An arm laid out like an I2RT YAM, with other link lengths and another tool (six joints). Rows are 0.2 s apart.
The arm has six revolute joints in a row. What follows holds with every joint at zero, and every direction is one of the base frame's.
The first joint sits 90.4 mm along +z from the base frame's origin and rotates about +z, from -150 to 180 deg.
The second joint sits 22 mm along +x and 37.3 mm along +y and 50 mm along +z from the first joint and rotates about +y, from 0 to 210 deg.
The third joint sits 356.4 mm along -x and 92.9 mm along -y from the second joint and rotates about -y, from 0 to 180 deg.
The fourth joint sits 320.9 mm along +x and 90.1 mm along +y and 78.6 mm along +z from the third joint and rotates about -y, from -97 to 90 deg.
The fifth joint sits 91 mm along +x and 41.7 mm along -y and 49.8 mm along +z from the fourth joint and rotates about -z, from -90 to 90 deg.
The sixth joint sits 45.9 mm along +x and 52.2 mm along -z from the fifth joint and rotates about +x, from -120 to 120 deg.
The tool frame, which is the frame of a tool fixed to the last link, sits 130 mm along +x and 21 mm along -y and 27 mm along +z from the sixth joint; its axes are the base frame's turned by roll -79.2, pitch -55.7 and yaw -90 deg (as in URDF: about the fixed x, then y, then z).
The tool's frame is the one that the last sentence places.
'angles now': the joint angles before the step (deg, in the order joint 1, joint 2, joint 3, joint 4, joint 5, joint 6). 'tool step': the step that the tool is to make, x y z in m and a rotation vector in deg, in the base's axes. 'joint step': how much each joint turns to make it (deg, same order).
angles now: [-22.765, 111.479, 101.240, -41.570, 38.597, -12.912]
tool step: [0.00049, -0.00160, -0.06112, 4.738, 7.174, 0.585]
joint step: [-0.501, 4.219, -0.237, -3.977, -1.895, -0.039]
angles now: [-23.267, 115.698, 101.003, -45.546, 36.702, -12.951]
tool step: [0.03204, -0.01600, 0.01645, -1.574, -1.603, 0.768]
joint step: [-0.192, 4.915, 8.966, -1.027, 0.194, -1.549]
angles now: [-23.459, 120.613, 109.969, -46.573, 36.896, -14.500]
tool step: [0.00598, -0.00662, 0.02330, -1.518, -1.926, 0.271]
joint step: [-0.310, 0.201, 2.972, 0.226, 0.184, -1.038]
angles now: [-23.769, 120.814, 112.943, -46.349, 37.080, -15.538]
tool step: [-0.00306, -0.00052, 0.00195, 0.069, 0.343, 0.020]
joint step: [-0.160, -0.308, -0.027, -0.479, -0.044, -0.239]
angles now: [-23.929, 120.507, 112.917, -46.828, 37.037, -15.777]
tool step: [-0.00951, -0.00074, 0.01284, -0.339, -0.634, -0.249]
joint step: [-0.400, -1.739, -0.805, -0.102, -0.048, -0.190]
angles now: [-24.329, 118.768, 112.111, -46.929, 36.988, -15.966]
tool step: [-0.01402, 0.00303, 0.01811, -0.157, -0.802, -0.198]
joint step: [-0.301, -2.642, -1.110, -0.760, -0.214, 0.038]
